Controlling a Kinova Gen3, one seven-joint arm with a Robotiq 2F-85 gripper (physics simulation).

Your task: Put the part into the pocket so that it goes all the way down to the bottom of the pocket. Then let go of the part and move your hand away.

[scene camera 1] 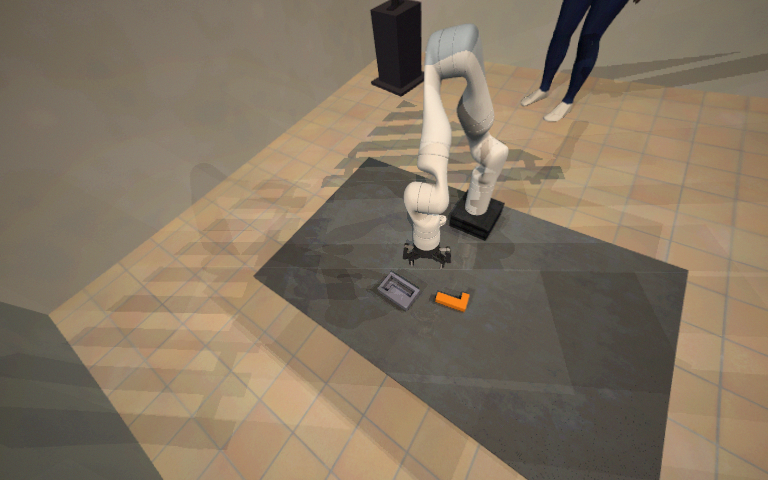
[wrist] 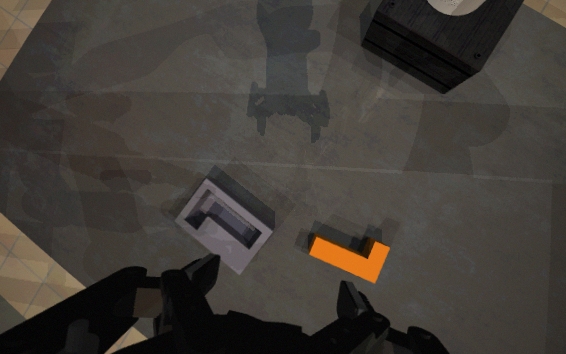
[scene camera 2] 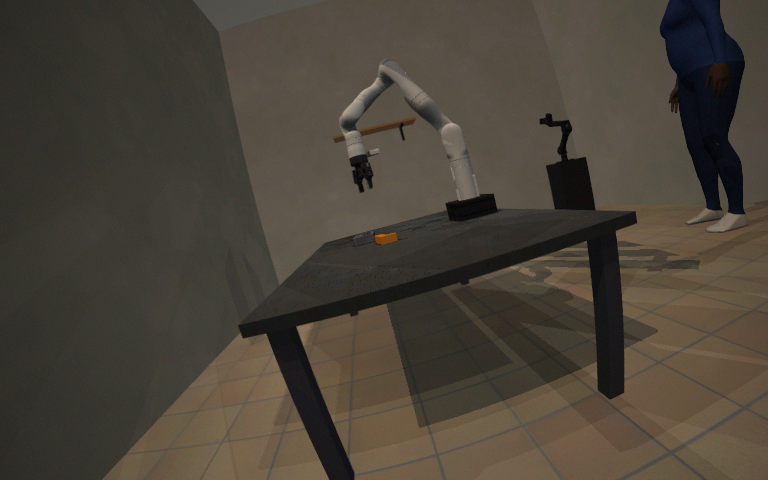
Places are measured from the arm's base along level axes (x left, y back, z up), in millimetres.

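Pixels of known places: gripper, fingertip midpoint: (scene camera 1: 426, 265) (wrist: 277, 281) (scene camera 2: 366, 190); arm's base at its link origin: (scene camera 1: 476, 206) (scene camera 2: 468, 198).
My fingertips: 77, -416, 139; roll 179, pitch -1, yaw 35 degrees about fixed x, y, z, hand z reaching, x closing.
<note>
Ahead of a thing's pixels: the offset from my fingertips to its top centre, as dx, dy, dz. Level surfaces: height alone.
An orange L-shaped part @(+91, +41, -188) (scene camera 1: 453, 301) (scene camera 2: 386, 238) (wrist: 350, 257) lies flat on the dark table. A grey-purple block with an L-shaped pocket @(-78, -75, -182) (scene camera 1: 406, 303) (scene camera 2: 363, 239) (wrist: 230, 250) lies beside it, to its left in the scene camera 1 and wrist views; the two are apart and the pocket is empty. My gripper (scene camera 1: 427, 264) (scene camera 2: 365, 190) (wrist: 277, 281) is open and empty, pointing down high above the table. In the wrist view its left fingertip overlaps the near edge of the block, and its right fingertip shows just below the part.
The dark table @(dz -218) (scene camera 1: 509, 367) (scene camera 2: 339, 283) (wrist: 475, 300) carries the arm's black base (scene camera 1: 477, 217) (scene camera 2: 471, 207) (wrist: 425, 55) behind the part and block. A black pedestal (scene camera 1: 396, 48) (scene camera 2: 570, 183) and a standing person (scene camera 1: 583, 50) (scene camera 2: 713, 101) are beyond the table.
</note>
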